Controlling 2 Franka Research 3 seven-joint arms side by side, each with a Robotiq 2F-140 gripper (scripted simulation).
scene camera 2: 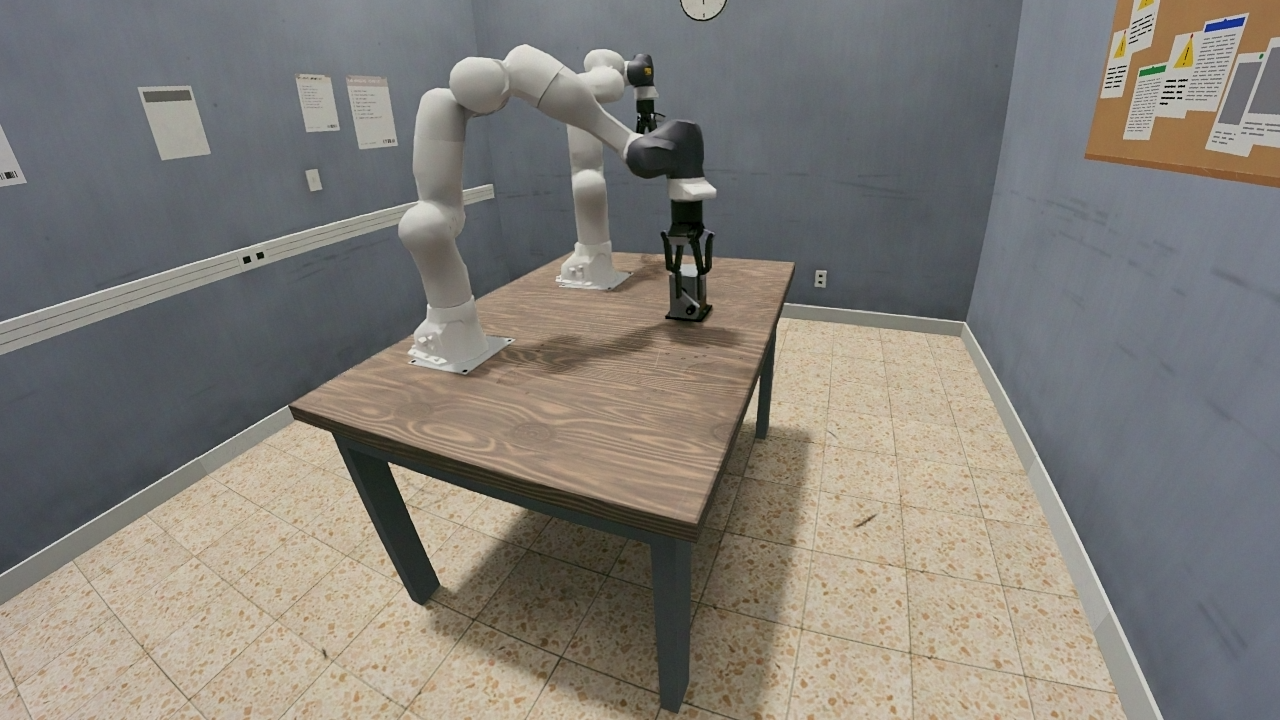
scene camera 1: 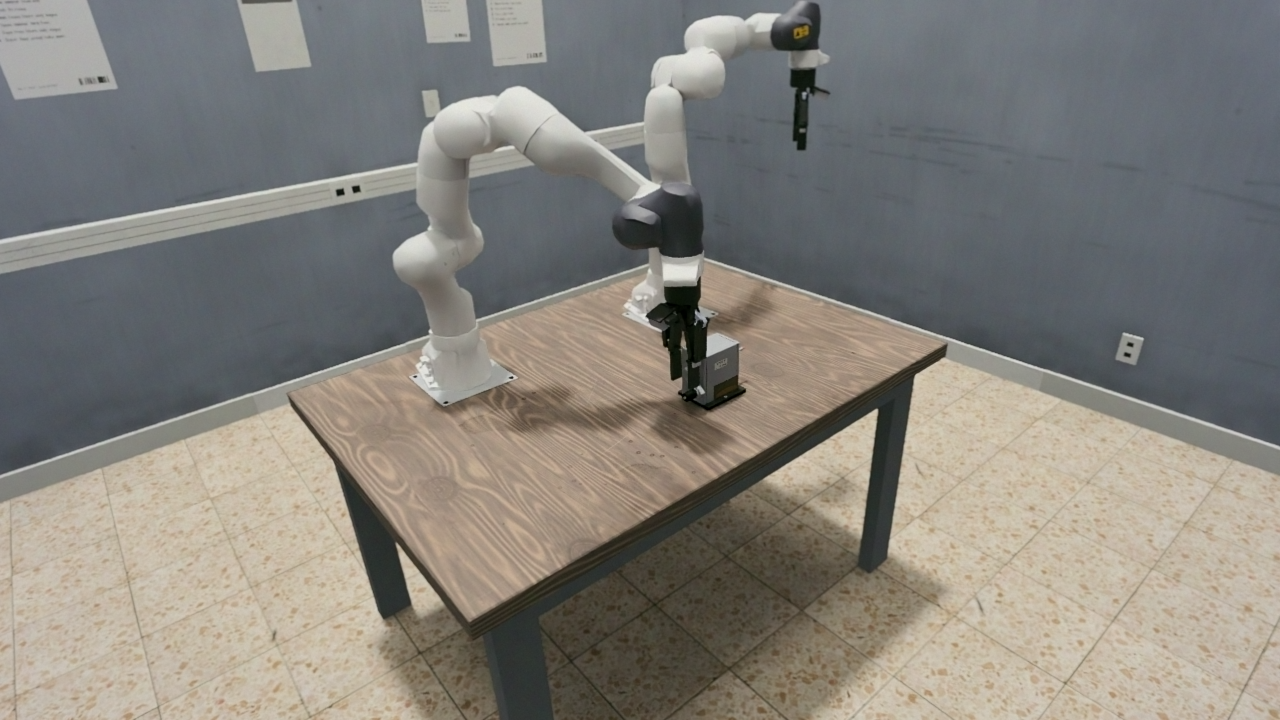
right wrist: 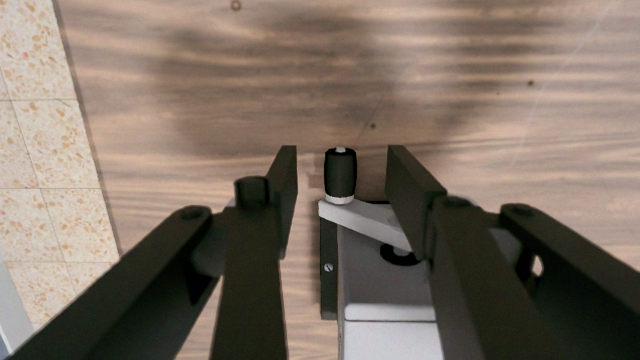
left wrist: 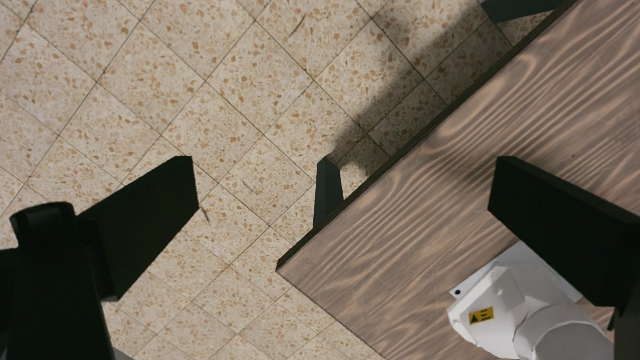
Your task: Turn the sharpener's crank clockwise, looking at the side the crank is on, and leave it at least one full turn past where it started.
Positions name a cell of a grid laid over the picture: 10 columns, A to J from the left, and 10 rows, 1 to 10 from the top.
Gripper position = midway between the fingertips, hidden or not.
In view: my left gripper (scene camera 1: G3), my right gripper (scene camera 1: F6) and a crank (right wrist: F5).
My left gripper is seen too in the left wrist view (left wrist: F6). My right gripper shows as well in scene camera 2 (scene camera 2: F5) and in the right wrist view (right wrist: F5).
